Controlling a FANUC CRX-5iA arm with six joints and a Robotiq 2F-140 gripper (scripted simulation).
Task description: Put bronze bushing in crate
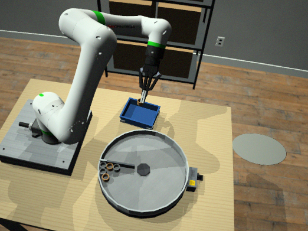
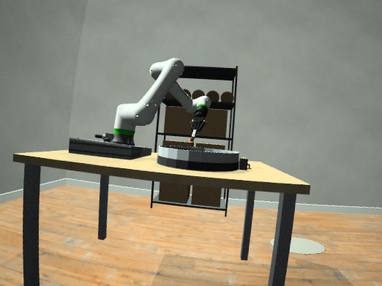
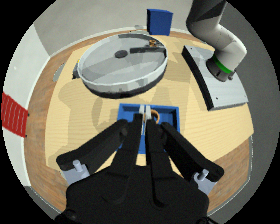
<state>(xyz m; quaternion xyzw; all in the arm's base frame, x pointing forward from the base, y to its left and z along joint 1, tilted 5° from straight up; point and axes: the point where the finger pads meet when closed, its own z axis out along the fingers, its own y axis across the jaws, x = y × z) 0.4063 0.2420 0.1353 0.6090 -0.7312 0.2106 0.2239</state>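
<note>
Right now the blue crate is 2 cm behind my hand, 1 cm to the right of it and 14 cm below it. The rest, counted from my hand: round grey turning table: 7 cm ahead, 35 cm to the right, 12 cm below.
</note>
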